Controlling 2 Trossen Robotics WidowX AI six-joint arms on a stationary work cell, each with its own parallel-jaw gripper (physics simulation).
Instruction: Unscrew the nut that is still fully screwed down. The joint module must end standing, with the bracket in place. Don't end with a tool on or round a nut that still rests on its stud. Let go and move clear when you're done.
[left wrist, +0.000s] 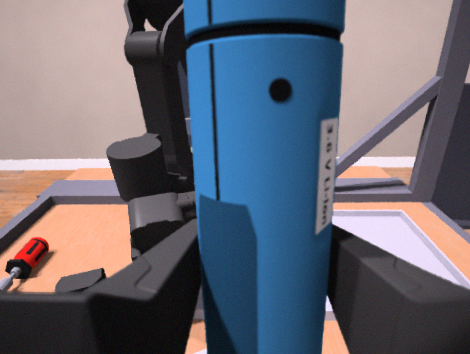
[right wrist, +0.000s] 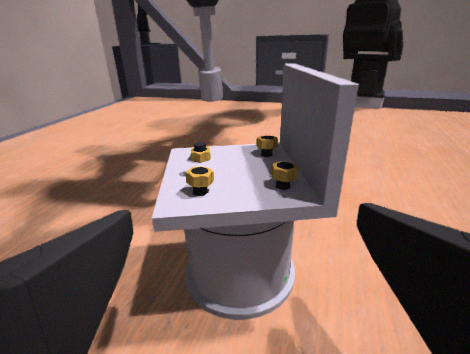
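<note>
The grey joint module stands upright in the right wrist view, with the L-shaped bracket on top. The far-left nut sits low on the bracket plate, with its black stud tip showing above it. The near-left nut, near-right nut and far-right nut sit raised on their studs. My left gripper is shut on the blue power driver. The driver's socket hangs beyond and above the bracket, apart from the nuts. My right gripper is open, its fingers apart on either side of the module.
A red screwdriver lies at the left in the left wrist view. A white tray lies at the right, partly hidden by a finger. The other arm stands behind the driver. The frame's rail borders the table's far side.
</note>
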